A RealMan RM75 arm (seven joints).
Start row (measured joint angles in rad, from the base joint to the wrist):
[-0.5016, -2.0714, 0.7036, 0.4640, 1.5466, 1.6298, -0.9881]
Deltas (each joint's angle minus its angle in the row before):
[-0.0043, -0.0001, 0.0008, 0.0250, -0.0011, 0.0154, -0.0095]
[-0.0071, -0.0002, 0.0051, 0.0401, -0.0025, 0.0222, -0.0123]
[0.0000, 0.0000, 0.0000, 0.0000, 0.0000, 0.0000, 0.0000]
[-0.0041, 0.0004, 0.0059, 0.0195, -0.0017, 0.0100, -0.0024]
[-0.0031, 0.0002, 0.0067, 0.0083, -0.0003, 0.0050, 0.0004]
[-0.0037, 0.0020, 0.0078, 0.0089, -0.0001, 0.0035, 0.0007]
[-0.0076, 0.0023, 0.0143, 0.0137, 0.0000, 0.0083, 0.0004]
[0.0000, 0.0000, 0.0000, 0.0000, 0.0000, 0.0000, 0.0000]
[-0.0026, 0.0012, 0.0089, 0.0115, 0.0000, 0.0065, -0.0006]
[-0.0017, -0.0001, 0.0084, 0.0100, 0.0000, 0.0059, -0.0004]
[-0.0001, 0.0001, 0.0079, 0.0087, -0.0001, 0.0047, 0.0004]
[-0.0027, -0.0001, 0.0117, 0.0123, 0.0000, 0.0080, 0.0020]
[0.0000, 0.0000, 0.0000, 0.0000, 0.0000, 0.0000, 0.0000]
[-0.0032, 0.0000, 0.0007, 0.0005, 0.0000, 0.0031, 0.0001]
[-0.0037, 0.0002, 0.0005, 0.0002, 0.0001, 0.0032, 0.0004]
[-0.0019, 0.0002, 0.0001, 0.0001, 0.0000, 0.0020, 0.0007]
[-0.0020, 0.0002, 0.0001, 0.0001, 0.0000, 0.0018, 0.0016]
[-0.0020, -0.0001, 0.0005, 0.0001, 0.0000, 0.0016, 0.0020]
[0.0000, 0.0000, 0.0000, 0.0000, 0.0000, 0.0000, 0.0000]
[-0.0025, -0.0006, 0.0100, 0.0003, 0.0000, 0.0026, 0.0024]
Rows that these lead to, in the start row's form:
[-0.5059, -2.0715, 0.7044, 0.4890, 1.5455, 1.6452, -0.9976]
[-0.5130, -2.0717, 0.7095, 0.5291, 1.5430, 1.6674, -1.0099]
[-0.5130, -2.0717, 0.7095, 0.5291, 1.5430, 1.6674, -1.0099]
[-0.5171, -2.0713, 0.7154, 0.5486, 1.5413, 1.6774, -1.0123]
[-0.5202, -2.0711, 0.7221, 0.5569, 1.5410, 1.6824, -1.0119]
[-0.5239, -2.0691, 0.7299, 0.5658, 1.5409, 1.6859, -1.0112]
[-0.5315, -2.0668, 0.7442, 0.5795, 1.5409, 1.6942, -1.0108]
[-0.5315, -2.0668, 0.7442, 0.5795, 1.5409, 1.6942, -1.0108]
[-0.5341, -2.0656, 0.7531, 0.5910, 1.5409, 1.7007, -1.0114]
[-0.5358, -2.0657, 0.7615, 0.6010, 1.5409, 1.7066, -1.0118]
[-0.5359, -2.0656, 0.7694, 0.6097, 1.5408, 1.7113, -1.0114]
[-0.5386, -2.0657, 0.7811, 0.6220, 1.5408, 1.7193, -1.0094]
[-0.5386, -2.0657, 0.7811, 0.6220, 1.5408, 1.7193, -1.0094]
[-0.5418, -2.0657, 0.7818, 0.6225, 1.5408, 1.7224, -1.0093]
[-0.5455, -2.0655, 0.7823, 0.6227, 1.5409, 1.7256, -1.0089]
[-0.5474, -2.0653, 0.7824, 0.6228, 1.5409, 1.7276, -1.0082]
[-0.5494, -2.0651, 0.7825, 0.6229, 1.5409, 1.7294, -1.0066]
[-0.5514, -2.0652, 0.7830, 0.6230, 1.5409, 1.7310, -1.0046]
[-0.5514, -2.0652, 0.7830, 0.6230, 1.5409, 1.7310, -1.0046]
[-0.5539, -2.0658, 0.7930, 0.6233, 1.5409, 1.7336, -1.0022]

